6 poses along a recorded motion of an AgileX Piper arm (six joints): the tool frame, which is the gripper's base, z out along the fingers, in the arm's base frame.
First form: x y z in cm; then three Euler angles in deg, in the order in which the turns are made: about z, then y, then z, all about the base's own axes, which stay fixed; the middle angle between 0 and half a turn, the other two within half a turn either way.
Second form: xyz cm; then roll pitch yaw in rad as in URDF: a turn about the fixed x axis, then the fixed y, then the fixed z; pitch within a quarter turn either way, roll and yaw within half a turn. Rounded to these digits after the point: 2 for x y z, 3 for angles.
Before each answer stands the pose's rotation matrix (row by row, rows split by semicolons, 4 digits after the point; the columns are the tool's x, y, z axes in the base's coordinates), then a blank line. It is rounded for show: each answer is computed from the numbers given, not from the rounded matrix.
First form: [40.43, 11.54, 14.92, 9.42, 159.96, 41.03]
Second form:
-0.8066 -0.5316 0.2585; -0.4849 0.8451 0.2250; -0.3381 0.0561 -0.9395

[40.43, 11.54, 14.92, 3.082, 0.345, -2.600]
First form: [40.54, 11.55, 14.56, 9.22, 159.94, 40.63]
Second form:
-0.8080 -0.5285 0.2603; -0.4822 0.8471 0.2234; -0.3386 0.0550 -0.9393

[40.54, 11.55, 14.56, 3.083, 0.345, -2.604]
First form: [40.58, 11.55, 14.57, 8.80, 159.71, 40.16]
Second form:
-0.8071 -0.5277 0.2650; -0.4809 0.8478 0.2236; -0.3427 0.0531 -0.9379

[40.58, 11.55, 14.57, 3.085, 0.350, -2.604]
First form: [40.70, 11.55, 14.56, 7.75, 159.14, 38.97]
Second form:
-0.8047 -0.5252 0.2768; -0.4775 0.8496 0.2239; -0.3528 0.0480 -0.9345

[40.70, 11.55, 14.56, 3.090, 0.361, -2.606]
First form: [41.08, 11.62, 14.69, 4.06, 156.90, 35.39]
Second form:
-0.7890 -0.5246 0.3198; -0.4736 0.8509 0.2272; -0.3914 0.0278 -0.9198

[41.08, 11.62, 14.69, 3.111, 0.402, -2.601]
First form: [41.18, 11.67, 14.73, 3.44, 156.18, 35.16]
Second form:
-0.7811 -0.5299 0.3302; -0.4768 0.8477 0.2326; -0.4031 0.0242 -0.9148

[41.18, 11.67, 14.73, 3.115, 0.415, -2.594]
